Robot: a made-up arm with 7 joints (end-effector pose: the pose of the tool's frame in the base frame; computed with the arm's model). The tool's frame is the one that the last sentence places. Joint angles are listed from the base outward.
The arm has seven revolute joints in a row. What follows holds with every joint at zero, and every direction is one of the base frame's.
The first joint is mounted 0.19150 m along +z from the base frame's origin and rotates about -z.
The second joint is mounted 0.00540 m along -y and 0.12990 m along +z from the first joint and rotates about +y.
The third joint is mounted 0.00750 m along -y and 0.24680 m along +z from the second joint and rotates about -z.
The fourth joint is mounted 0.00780 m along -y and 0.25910 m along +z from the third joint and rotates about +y.
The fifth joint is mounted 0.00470 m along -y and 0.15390 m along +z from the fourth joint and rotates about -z.
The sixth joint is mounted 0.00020 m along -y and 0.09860 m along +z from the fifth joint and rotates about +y.
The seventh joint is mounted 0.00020 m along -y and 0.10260 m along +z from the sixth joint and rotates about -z.
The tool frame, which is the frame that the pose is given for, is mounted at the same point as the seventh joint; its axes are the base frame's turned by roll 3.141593, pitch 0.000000 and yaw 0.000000 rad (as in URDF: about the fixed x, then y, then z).
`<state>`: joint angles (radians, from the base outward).
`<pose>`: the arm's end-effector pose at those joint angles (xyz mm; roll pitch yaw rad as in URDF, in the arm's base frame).
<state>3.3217 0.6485 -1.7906 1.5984 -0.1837 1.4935 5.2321</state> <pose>-230.6 -199.1 676.0 -0.6428 -0.5819 0.7453</pose>
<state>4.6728 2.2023 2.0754 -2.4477 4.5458 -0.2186 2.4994</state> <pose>-209.4 135.9 116.3 1.9035 0.0490 2.4042</pose>
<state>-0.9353 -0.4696 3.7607 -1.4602 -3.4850 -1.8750 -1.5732</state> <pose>39.4 -202.4 948.0 2.2555 -0.5591 2.1345</pose>
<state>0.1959 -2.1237 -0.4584 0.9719 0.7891 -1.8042 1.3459</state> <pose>-613.8 229.0 49.3 -0.2090 0.3171 -2.5318</pose>
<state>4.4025 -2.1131 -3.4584 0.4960 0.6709 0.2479 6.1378</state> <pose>222.9 -553.8 -252.5 0.0394 0.3260 2.1634</pose>
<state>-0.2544 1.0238 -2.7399 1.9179 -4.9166 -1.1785 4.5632</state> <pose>199.6 75.8 790.2 2.8029 0.7974 -2.2537</pose>
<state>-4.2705 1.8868 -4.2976 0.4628 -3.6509 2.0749 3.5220</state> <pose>-309.6 -633.7 153.3 1.6282 -0.2877 -1.9511</pose>
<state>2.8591 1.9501 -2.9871 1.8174 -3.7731 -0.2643 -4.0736</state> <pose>-464.6 -171.5 482.2 -3.0645 0.0128 1.8990</pose>
